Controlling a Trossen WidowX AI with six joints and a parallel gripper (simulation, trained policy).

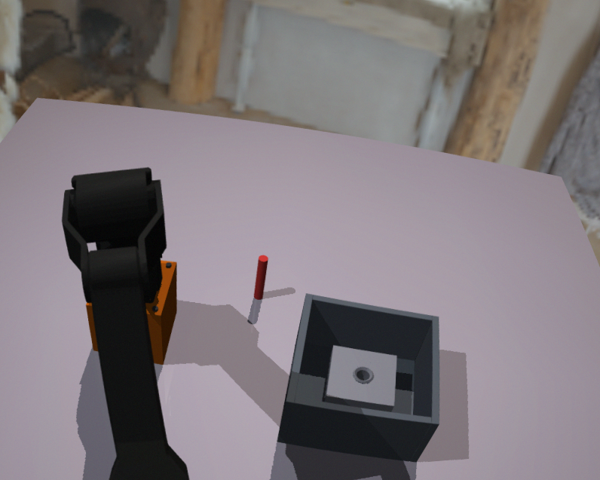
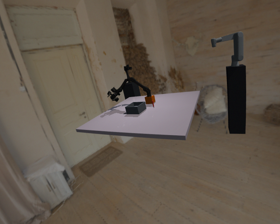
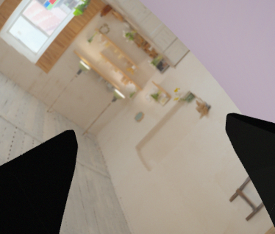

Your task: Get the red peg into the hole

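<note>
My gripper tip is 57 cm to the right of the red peg, 16 cm above it and 14 cm past it. From my gripper tip the other things lie so: light plate (39 cm to the left, 16 cm below, 1 cm ahead); dark grey box (39 cm to the left, 18 cm below, 1 cm ahead).
</note>
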